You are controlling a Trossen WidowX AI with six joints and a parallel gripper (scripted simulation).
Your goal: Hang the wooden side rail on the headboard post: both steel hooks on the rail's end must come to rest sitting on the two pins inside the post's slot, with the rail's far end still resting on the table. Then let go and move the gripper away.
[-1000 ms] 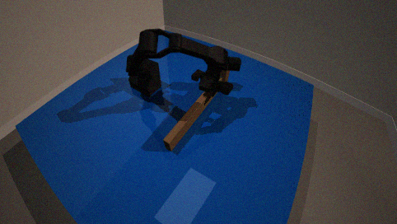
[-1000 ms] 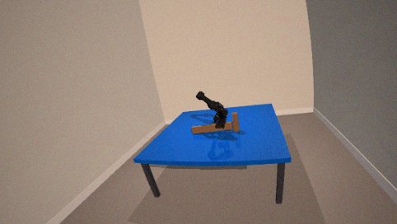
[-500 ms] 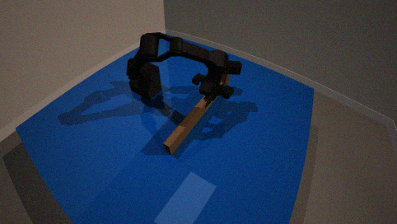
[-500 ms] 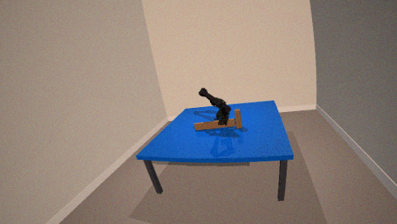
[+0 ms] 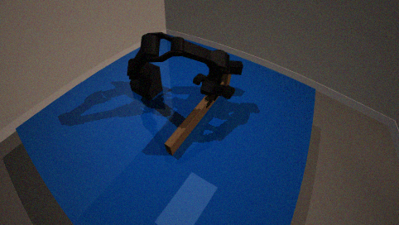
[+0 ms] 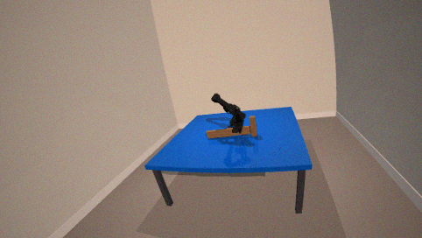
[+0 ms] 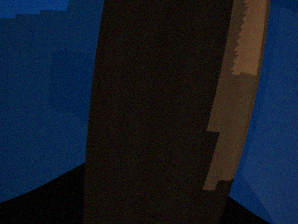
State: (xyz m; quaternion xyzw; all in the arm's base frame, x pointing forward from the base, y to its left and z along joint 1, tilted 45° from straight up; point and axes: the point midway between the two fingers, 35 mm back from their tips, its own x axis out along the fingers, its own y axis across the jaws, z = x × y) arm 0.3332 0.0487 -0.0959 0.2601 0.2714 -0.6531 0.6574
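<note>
My gripper tip is now 120 mm to the right of the headboard post and 40 mm below it.
</note>
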